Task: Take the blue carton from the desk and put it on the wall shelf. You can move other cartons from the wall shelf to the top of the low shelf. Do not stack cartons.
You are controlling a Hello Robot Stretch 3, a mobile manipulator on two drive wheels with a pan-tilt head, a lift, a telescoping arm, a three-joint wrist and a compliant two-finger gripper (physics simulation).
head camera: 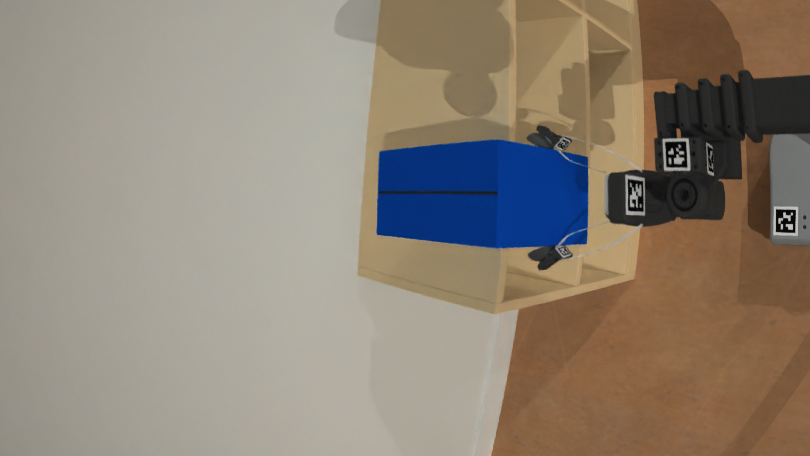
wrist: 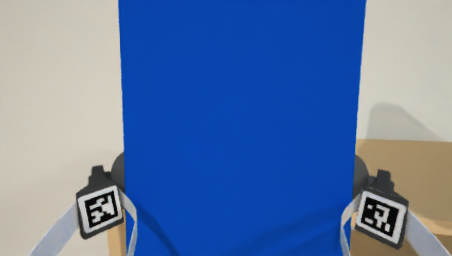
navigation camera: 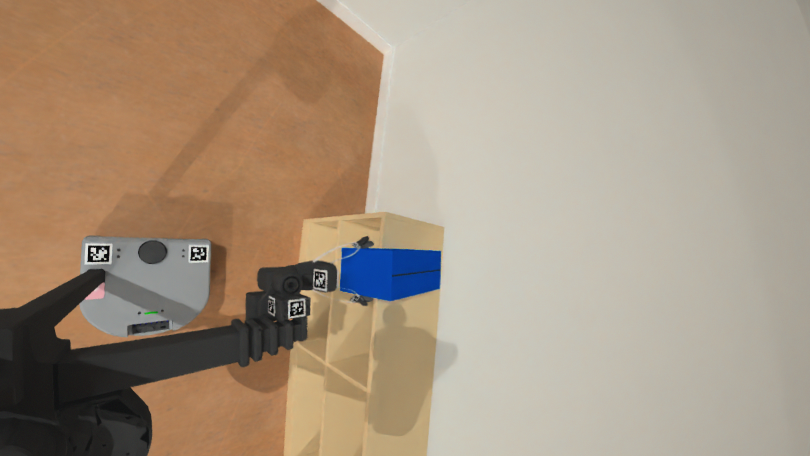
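The blue carton (head camera: 439, 169) (navigation camera: 416, 261) (wrist: 240, 100) is upright, with a black line along its top face. My gripper (head camera: 542, 197) (navigation camera: 363, 271) (wrist: 238, 170) is shut on it, one finger pad pressed against each side near its lower part. In the head and navigation views the carton overlaps the top and open front of the low shelf (head camera: 436, 283) (navigation camera: 412, 233) (wrist: 410, 172), near one end. Whether it touches the shelf I cannot tell. The low shelf is pale wood with open compartments. The wall shelf and the desk do not show in these views.
A plain wall (head camera: 170, 226) (navigation camera: 595, 226) stands behind the low shelf. The brown floor (head camera: 651, 368) (navigation camera: 141, 113) lies in front. My grey base (head camera: 790, 186) (navigation camera: 170, 283) stands on it, away from the shelf. My black arm (head camera: 782, 104) (navigation camera: 170, 354) reaches toward the shelf.
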